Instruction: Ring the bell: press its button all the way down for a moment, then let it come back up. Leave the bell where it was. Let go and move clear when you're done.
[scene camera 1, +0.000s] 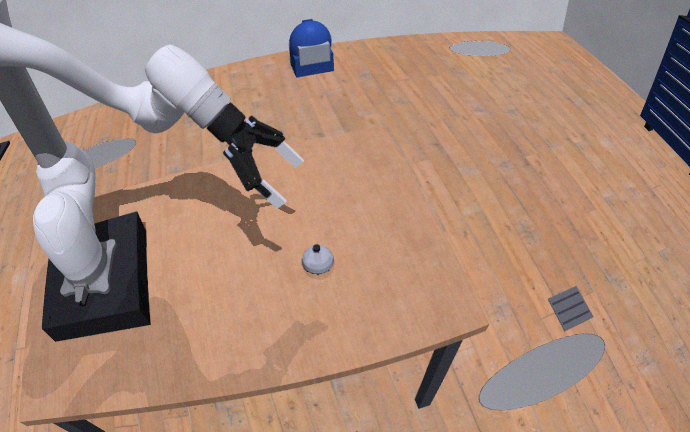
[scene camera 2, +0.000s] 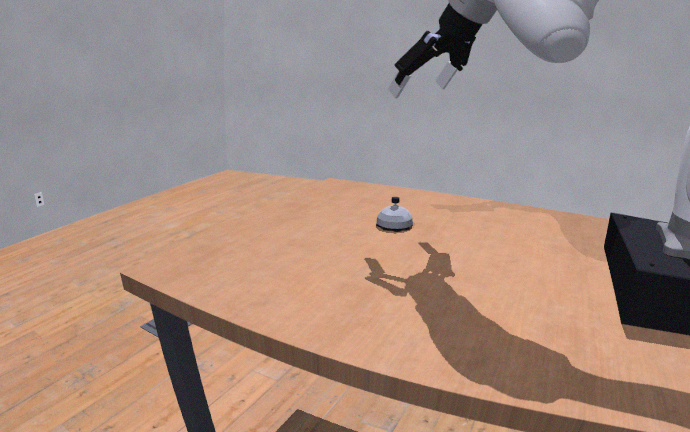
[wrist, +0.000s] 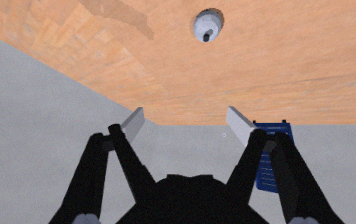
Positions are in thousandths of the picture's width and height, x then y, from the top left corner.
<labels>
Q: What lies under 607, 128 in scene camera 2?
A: The gripper.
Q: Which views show the small grey dome bell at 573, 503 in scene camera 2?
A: Scene camera 1, scene camera 2 and the wrist view: all of them.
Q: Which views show the gripper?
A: Scene camera 1, scene camera 2 and the wrist view: all of them.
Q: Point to a small grey dome bell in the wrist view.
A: At 574, 109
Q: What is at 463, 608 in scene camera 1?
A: A small grey dome bell.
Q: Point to the gripper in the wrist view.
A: At 521, 511
</labels>
